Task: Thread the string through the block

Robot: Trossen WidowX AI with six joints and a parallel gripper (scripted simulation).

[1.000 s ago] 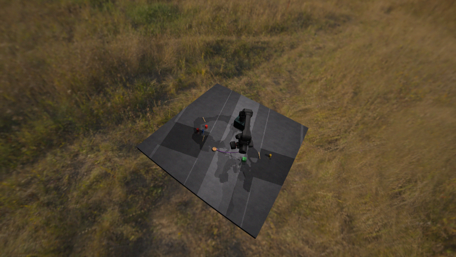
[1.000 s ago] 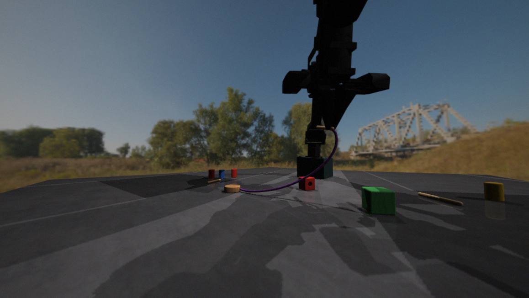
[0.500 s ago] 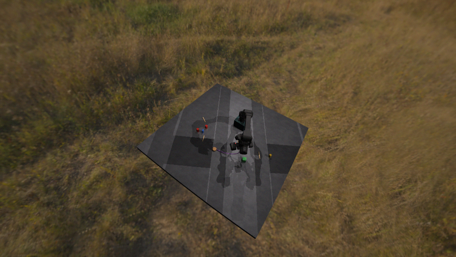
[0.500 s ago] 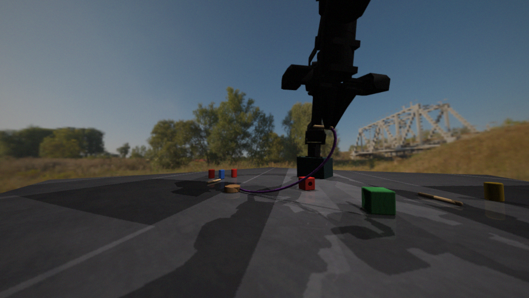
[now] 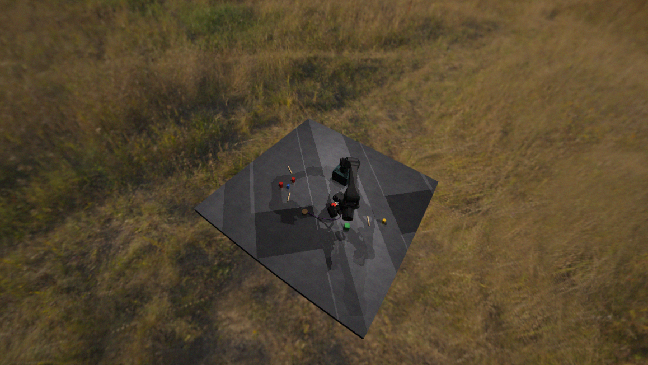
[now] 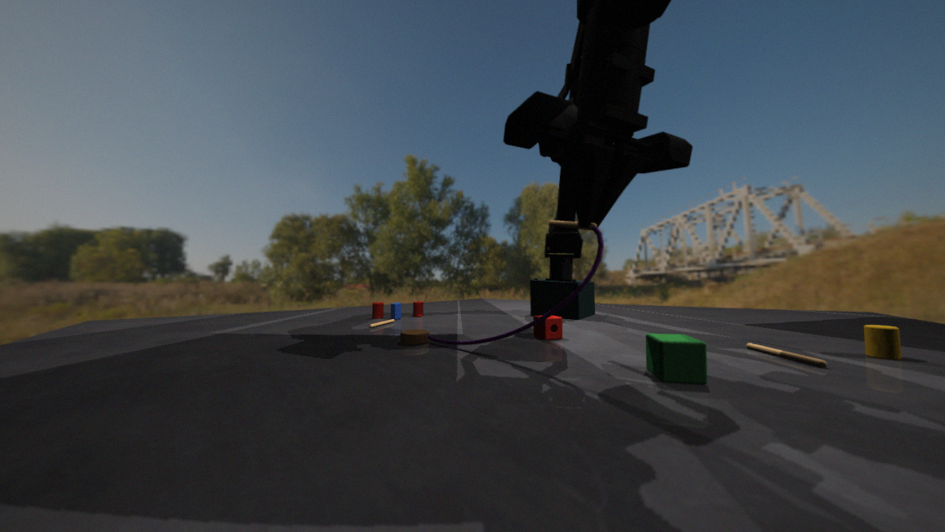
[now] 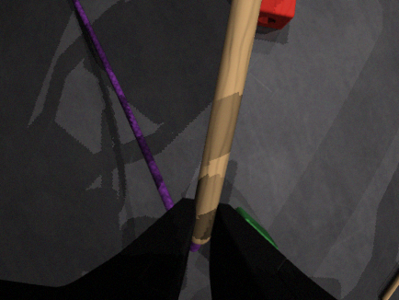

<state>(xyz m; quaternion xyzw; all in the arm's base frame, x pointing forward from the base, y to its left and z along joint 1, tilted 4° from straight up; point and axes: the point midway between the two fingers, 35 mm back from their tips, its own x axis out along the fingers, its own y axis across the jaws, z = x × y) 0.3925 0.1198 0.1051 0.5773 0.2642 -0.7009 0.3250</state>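
Now: gripper tip 12 cm above the green block and 7 cm to the right of it. From my gripper tip the other things lie so: red block (12 cm below, 11 cm behind, 7 cm to the right); thin wooden stick (1 cm to the right, 1 cm behind, 1 cm above); loose stick (17 cm to the left, 14 cm below, 13 cm behind).
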